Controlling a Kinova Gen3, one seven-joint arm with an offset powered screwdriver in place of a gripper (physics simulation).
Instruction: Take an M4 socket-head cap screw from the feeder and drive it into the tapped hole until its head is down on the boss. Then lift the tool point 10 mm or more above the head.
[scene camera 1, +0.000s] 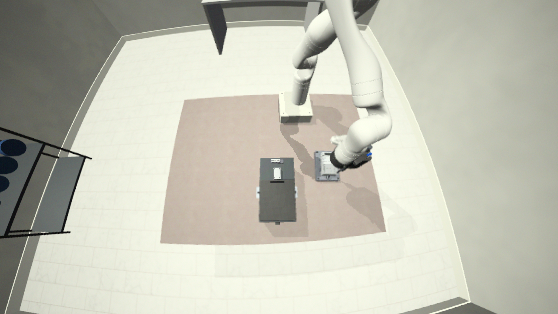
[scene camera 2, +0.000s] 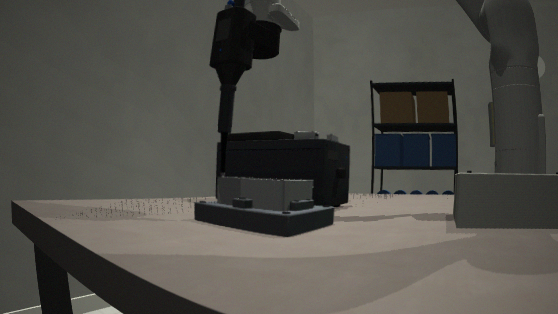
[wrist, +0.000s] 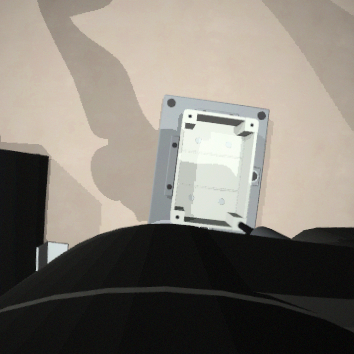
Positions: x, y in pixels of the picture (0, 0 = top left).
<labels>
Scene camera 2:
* grey fixture plate: 270, 222
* dark screw feeder: 298, 159
</labels>
